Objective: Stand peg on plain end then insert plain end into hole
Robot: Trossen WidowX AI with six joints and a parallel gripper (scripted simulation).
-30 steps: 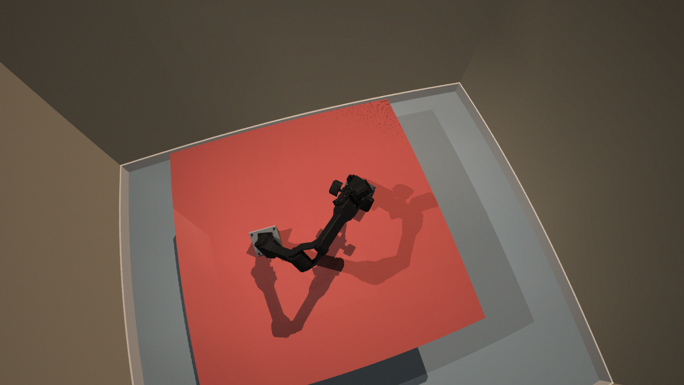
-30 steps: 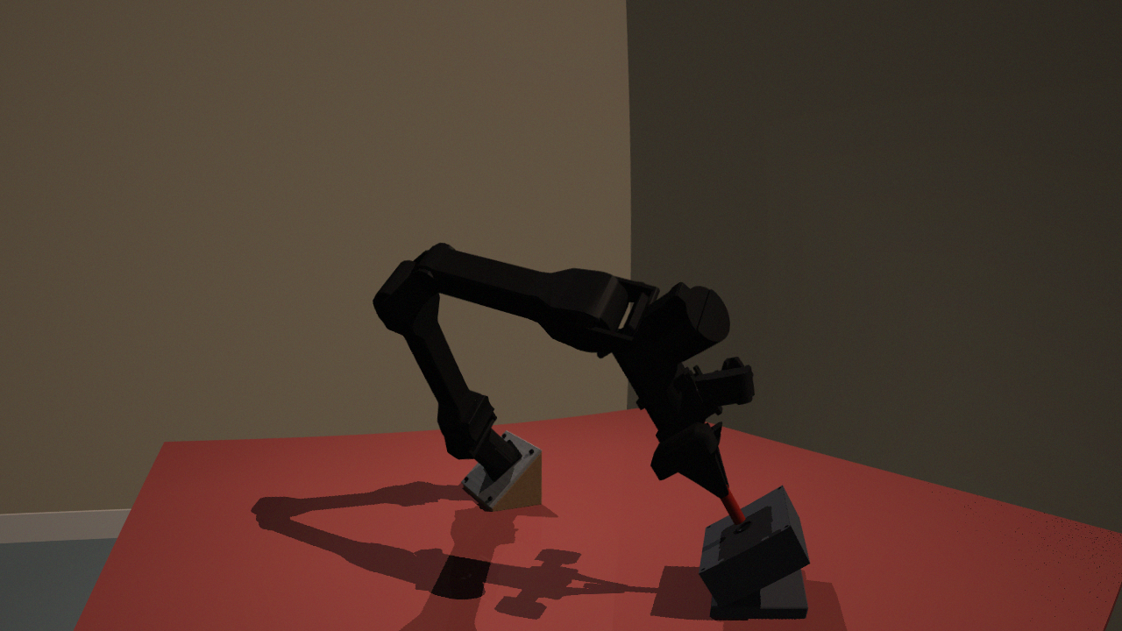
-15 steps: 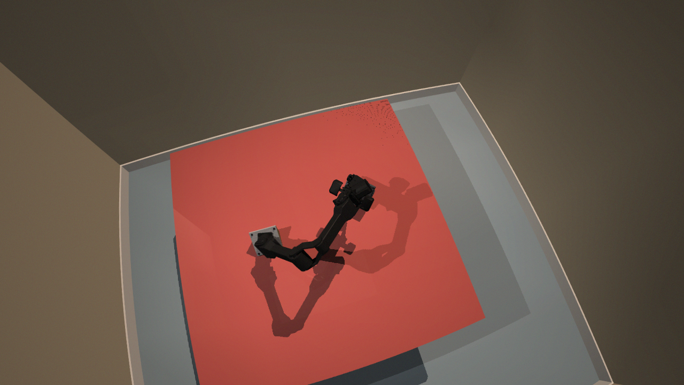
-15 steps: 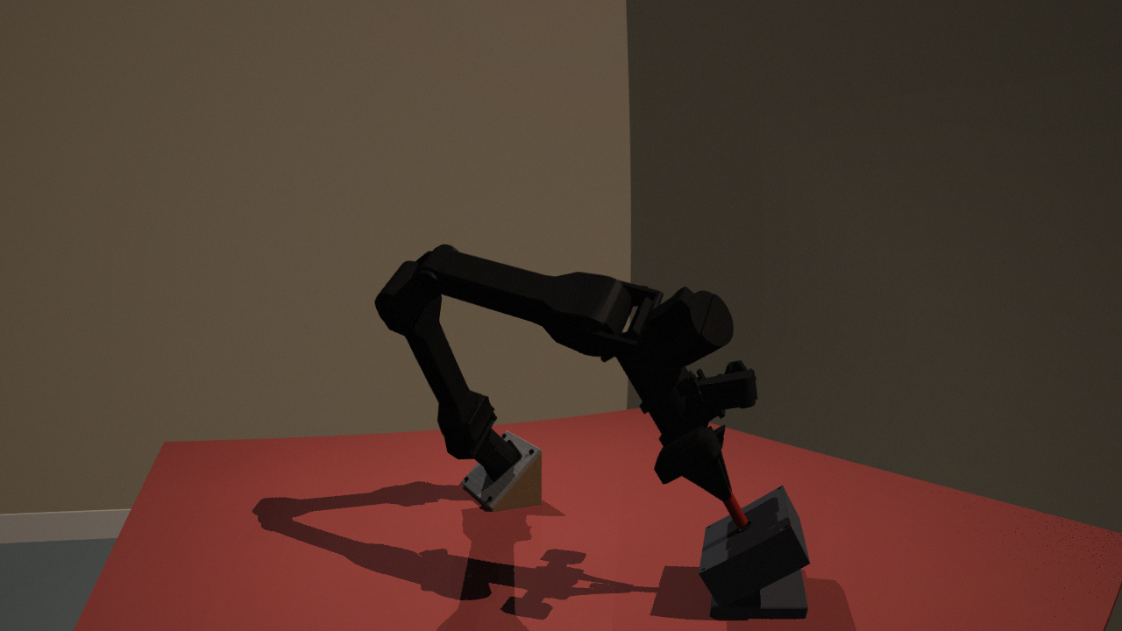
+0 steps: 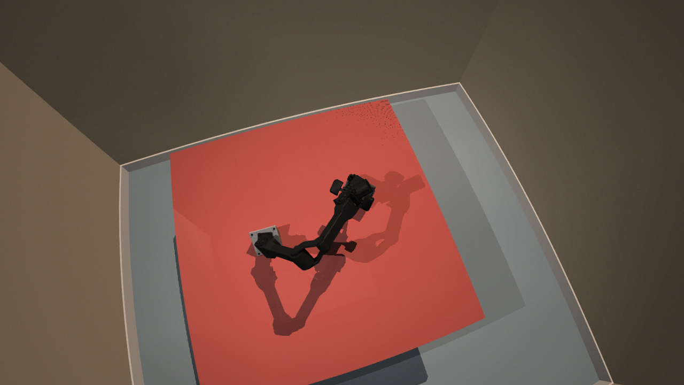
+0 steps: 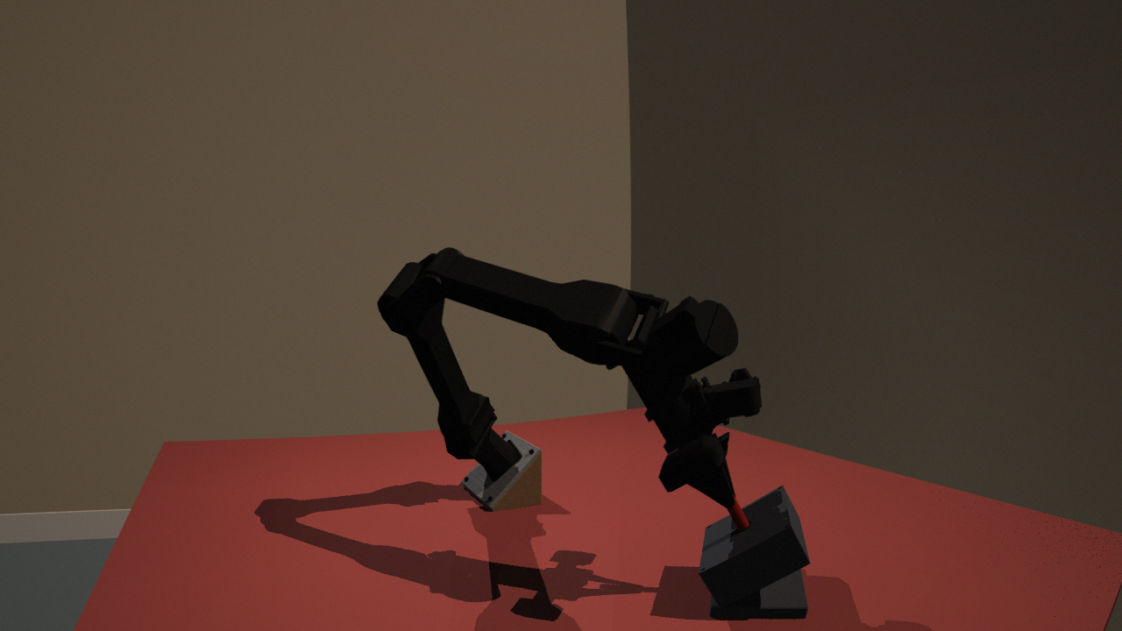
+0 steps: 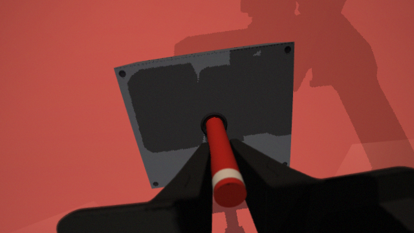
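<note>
Right now my gripper tip is 2 cm short of the dark sloped panel, 3 cm to the right of it and 5 cm above it. Also, from my gripper tip: red peg (1 cm behind, 1 cm to the right, 1 cm above).
</note>
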